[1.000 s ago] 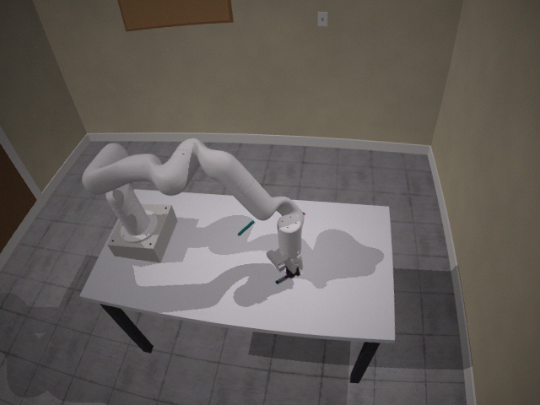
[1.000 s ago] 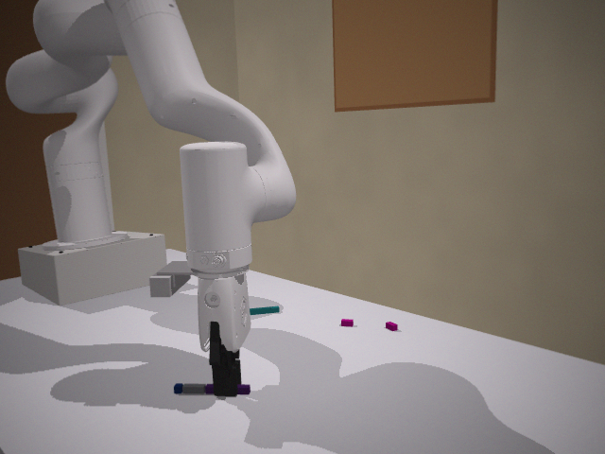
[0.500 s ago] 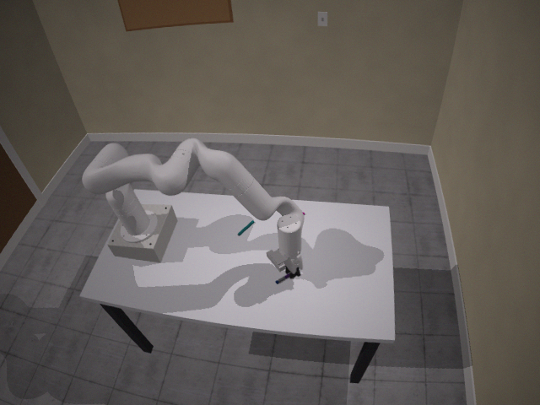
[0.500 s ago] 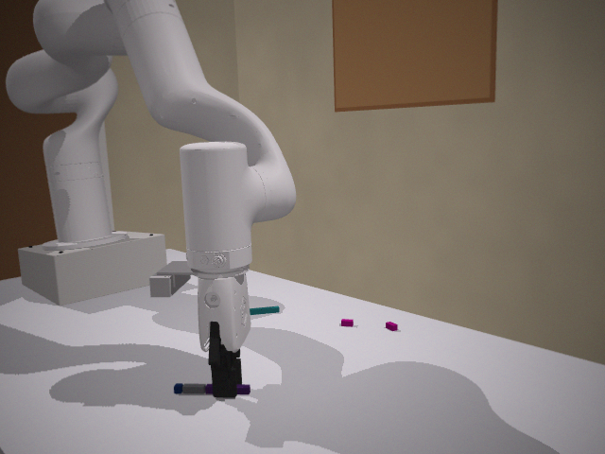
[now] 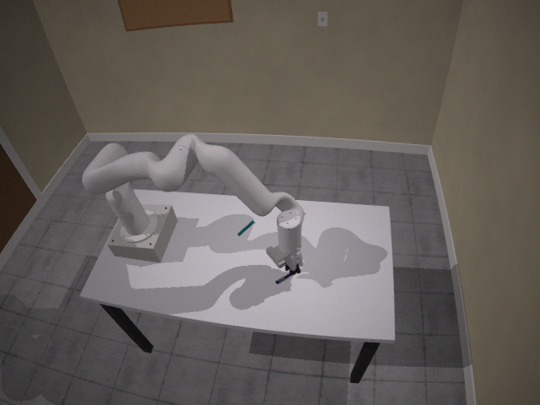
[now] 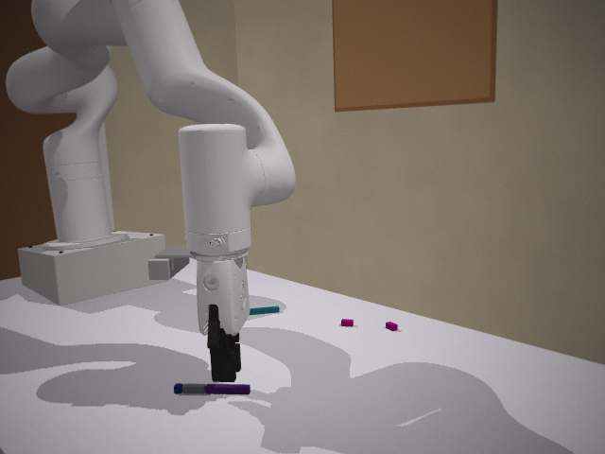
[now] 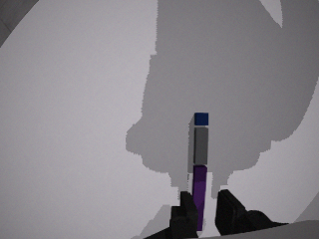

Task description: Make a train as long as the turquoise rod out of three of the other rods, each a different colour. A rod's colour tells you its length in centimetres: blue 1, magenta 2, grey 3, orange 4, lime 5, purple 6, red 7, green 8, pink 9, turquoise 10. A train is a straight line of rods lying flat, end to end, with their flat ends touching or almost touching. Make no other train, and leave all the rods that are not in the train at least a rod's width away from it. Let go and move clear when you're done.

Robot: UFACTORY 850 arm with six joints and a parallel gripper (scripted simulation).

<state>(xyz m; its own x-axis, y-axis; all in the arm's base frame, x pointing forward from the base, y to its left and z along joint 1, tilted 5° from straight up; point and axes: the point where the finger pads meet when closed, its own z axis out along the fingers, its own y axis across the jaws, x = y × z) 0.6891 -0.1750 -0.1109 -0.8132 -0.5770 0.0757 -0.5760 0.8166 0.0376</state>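
Right now my hand is 4 cm above the purple rod. Round my hand: blue rod (6 cm behind, 4 cm to the right, 4 cm below); then turquoise rod (21 cm behind, 25 cm to the left, 4 cm below); then grey rod (4 cm behind, 3 cm to the right, 4 cm below).
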